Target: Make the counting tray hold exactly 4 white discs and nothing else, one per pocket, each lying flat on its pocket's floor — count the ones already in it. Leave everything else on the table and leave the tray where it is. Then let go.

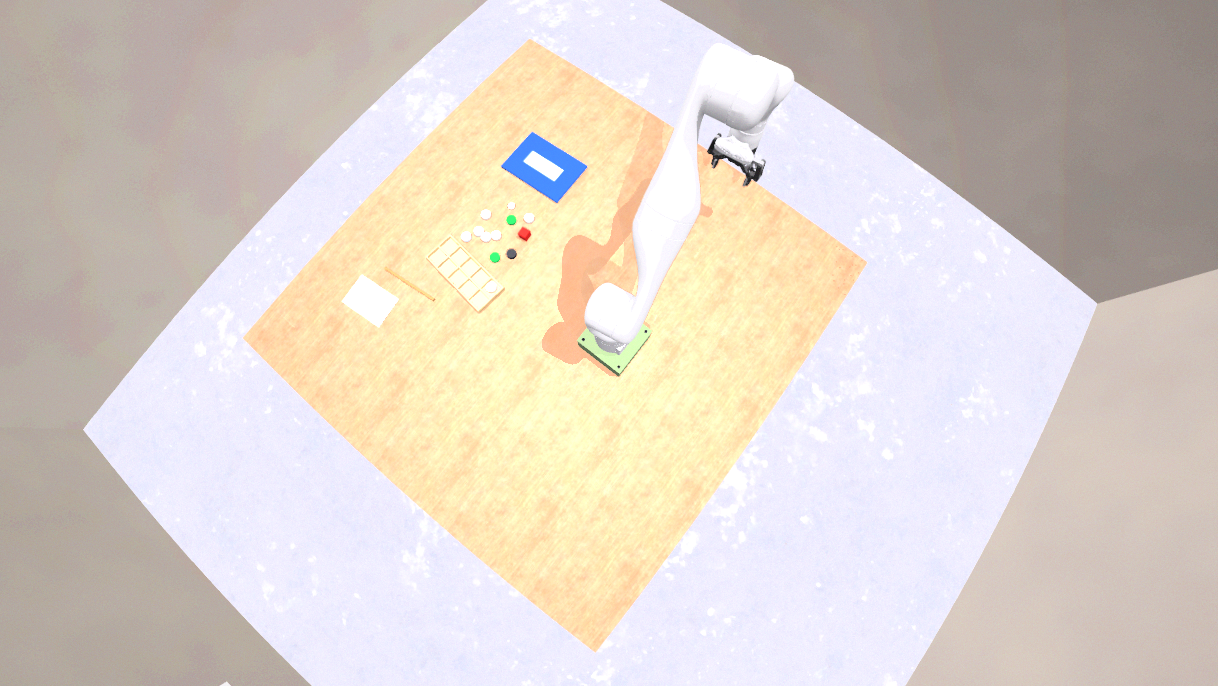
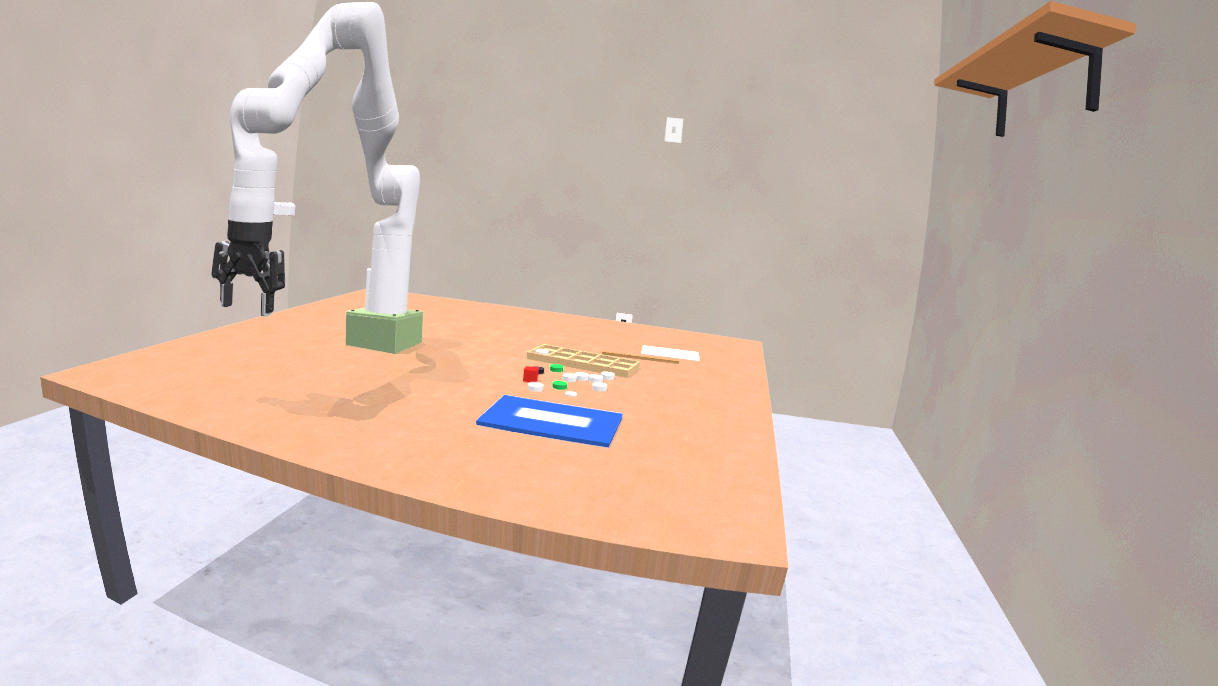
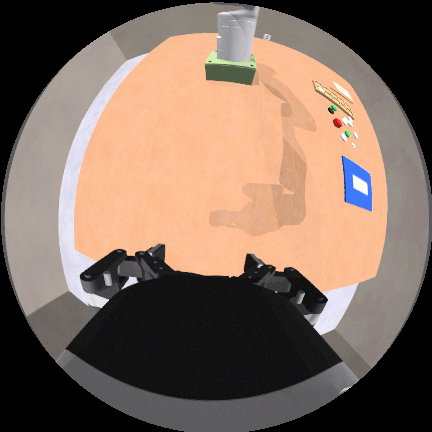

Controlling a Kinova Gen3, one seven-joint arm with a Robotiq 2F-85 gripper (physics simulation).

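The counting tray has two rows of pockets. One white disc lies in an end pocket, on the robot base's side; the other pockets look empty. Several white discs lie loose beside the tray, four of them clustered near a disc. Others are a disc, a disc and a smaller white piece. My gripper is open and empty, high above the table edge, far from the tray.
Among the discs are green discs, a black disc and a red cube. A blue board lies nearby. Beyond the tray are a thin stick and a white sheet.
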